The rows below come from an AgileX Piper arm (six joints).
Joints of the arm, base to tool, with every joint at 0 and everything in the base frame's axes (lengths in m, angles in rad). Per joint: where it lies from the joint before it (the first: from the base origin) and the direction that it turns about. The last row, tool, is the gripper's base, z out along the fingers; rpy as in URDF.
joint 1: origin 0.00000 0.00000 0.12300 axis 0 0 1
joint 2: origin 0.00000 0.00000 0.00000 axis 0 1 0
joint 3: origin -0.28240 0.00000 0.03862 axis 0 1 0
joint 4: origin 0.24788 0.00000 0.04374 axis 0.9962 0 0.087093
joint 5: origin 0.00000 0.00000 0.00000 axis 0 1 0
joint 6: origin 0.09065 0.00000 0.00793 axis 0.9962 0 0.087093
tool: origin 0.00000 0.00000 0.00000 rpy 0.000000 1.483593 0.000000
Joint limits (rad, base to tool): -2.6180..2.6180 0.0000..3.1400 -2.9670..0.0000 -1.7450..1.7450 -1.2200..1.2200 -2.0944..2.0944
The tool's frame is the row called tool.
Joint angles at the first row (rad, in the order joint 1, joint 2, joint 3, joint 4, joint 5, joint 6):
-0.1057, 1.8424, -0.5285, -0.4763, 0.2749, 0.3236
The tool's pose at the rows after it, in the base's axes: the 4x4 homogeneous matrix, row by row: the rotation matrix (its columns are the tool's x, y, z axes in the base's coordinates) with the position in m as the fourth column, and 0 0 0 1 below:
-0.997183 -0.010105 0.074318 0.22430; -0.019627 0.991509 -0.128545 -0.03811; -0.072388 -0.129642 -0.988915 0.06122; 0 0 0 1
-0.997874 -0.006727 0.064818 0.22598; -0.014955 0.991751 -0.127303 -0.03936; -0.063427 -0.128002 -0.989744 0.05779; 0 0 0 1
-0.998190 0.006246 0.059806 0.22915; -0.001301 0.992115 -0.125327 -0.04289; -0.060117 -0.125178 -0.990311 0.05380; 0 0 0 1
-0.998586 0.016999 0.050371 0.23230; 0.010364 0.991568 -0.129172 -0.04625; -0.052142 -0.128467 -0.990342 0.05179; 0 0 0 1
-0.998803 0.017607 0.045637 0.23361; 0.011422 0.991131 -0.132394 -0.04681; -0.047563 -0.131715 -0.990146 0.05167; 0 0 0 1
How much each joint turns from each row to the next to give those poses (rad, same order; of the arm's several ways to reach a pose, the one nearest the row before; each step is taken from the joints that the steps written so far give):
-0.0151, 0.0226, -0.0008, -0.0024, -0.0144, 0.0001
-0.0048, 0.0194, -0.0094, 0.0000, -0.0010, -0.0001
-0.0142, 0.0242, -0.0152, -0.0008, -0.0058, 0.0009
-0.0106, 0.0162, -0.0176, 0.0001, 0.0099, -0.0001
0.0000, 0.0036, -0.0072, -0.0001, 0.0087, 0.0000

